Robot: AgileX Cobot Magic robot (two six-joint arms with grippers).
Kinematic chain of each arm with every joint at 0, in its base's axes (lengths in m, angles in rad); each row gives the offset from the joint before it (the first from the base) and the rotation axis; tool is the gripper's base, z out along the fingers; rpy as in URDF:
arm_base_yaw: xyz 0 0 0.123 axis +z
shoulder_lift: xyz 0 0 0 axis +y
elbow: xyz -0.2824 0 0.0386 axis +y
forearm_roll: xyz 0.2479 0 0.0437 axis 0.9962 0 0.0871
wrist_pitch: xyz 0 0 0 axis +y
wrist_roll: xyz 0.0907 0 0.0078 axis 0.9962 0 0.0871
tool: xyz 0 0 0 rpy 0 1.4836 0
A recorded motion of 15 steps. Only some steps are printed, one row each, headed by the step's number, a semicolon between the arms.
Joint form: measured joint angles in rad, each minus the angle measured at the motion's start. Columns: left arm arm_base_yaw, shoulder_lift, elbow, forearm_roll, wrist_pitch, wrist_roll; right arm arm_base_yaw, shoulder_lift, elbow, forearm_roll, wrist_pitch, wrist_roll.
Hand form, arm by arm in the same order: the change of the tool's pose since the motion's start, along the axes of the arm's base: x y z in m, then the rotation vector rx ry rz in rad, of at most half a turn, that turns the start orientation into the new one. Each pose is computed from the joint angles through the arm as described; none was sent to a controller.
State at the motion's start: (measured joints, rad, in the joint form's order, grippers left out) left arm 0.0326 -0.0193 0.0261 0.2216 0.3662 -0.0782; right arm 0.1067 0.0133 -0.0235 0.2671 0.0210 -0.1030
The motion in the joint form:
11: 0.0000 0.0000 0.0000 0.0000 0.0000 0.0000; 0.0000 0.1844 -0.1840 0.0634 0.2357 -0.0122
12: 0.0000 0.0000 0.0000 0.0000 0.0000 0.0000; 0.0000 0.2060 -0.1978 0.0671 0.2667 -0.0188
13: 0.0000 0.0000 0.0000 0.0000 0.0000 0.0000; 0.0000 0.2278 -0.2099 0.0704 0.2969 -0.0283
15: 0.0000 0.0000 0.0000 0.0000 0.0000 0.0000; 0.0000 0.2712 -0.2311 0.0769 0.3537 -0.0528
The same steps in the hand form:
11: 0.0000 0.0000 0.0000 0.0000 0.0000 0.0000; 0.0107 0.0082 0.0306 0.0196 0.2286 0.0756
12: 0.0000 0.0000 0.0000 0.0000 0.0000 0.0000; 0.0124 0.0093 0.0312 0.0121 0.2649 0.0859
13: 0.0000 0.0000 0.0000 0.0000 0.0000 0.0000; 0.0141 0.0105 0.0312 0.0014 0.3018 0.0963
15: 0.0000 0.0000 0.0000 0.0000 0.0000 0.0000; 0.0176 0.0127 0.0305 -0.0249 0.3736 0.1180

